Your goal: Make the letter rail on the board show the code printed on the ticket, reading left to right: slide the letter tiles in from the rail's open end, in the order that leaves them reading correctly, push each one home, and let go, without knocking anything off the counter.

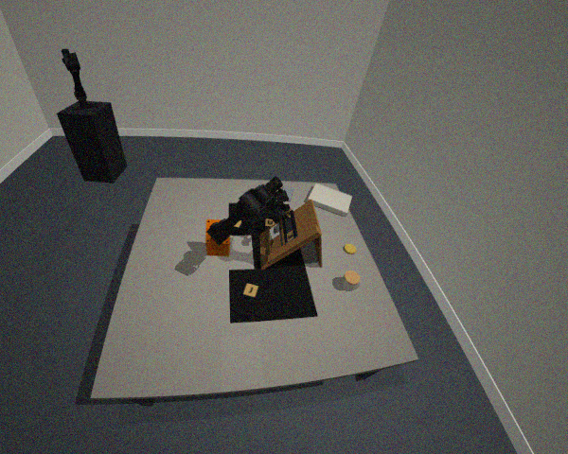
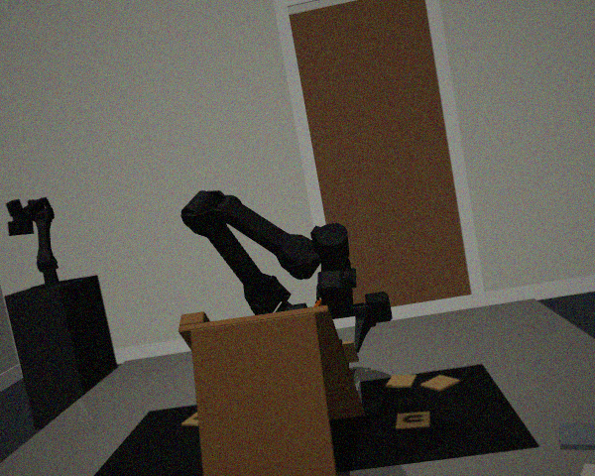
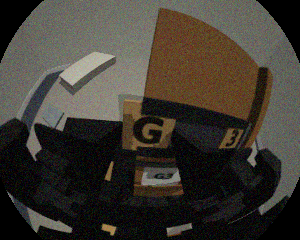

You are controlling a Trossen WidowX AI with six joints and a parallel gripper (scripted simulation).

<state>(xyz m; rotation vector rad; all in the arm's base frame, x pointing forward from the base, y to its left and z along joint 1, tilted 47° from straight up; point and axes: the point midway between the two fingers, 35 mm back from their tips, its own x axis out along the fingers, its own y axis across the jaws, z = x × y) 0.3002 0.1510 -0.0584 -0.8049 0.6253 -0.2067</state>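
Now: the white ticket 8 cm below my gripper tip, 6 cm behind it and 5 cm to the right of it. From my gripper tip the other things lie so: yellow disc 39 cm ahead, 16 cm below, 6 cm to the right; black mat 17 cm below, 13 cm behind, 12 cm to the right; grey-blue card 40 cm to the left, 16 cm below, 3 cm ahead.
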